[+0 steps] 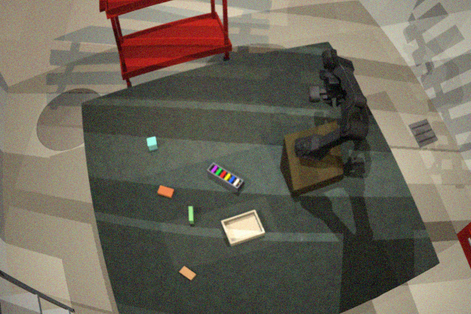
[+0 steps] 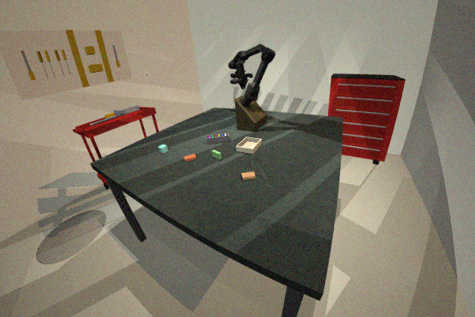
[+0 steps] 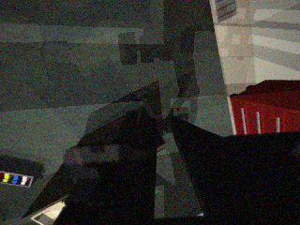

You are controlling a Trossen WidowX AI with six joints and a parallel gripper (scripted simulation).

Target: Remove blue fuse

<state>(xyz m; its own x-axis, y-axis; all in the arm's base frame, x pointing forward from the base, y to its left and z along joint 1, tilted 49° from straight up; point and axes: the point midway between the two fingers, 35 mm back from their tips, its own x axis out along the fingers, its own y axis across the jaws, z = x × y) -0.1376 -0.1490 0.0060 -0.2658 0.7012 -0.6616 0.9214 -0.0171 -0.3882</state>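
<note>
My gripper tip is 420 mm short of the blue fuse, 80 mm to the right of it and 230 mm above it. Also, from my gripper tip: tray: 420 mm ahead, 280 mm to the left, 250 mm below; then green block: 600 mm ahead, 190 mm to the left, 240 mm below; then cyan cube: 690 mm ahead, 160 mm to the right, 230 mm below.
</note>
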